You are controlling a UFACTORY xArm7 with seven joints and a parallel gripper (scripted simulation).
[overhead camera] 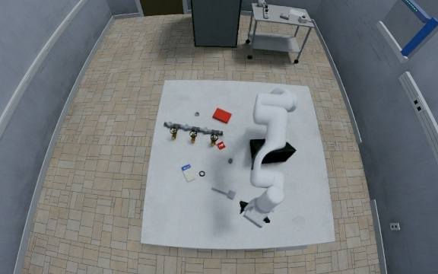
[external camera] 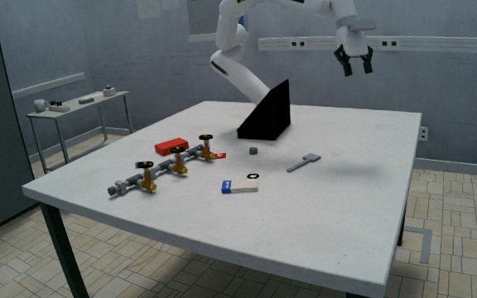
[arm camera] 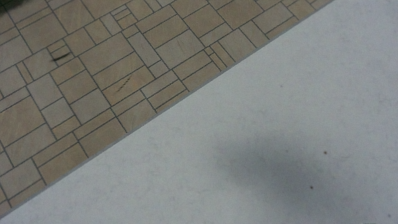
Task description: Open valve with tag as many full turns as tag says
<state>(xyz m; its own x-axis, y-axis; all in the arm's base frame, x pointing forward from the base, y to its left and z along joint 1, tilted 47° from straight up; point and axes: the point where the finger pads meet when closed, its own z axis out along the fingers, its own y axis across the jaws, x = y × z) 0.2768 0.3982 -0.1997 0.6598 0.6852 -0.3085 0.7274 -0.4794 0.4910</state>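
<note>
Right now the red tag is 80 mm ahead of my hand, 510 mm to the right of it and 300 mm below it. Also, from my hand: white box 310 mm ahead, 340 mm to the right, 300 mm below; then red block 30 mm ahead, 750 mm to the right, 290 mm below; then grey flat tool 80 mm ahead, 180 mm to the right, 300 mm below.
</note>
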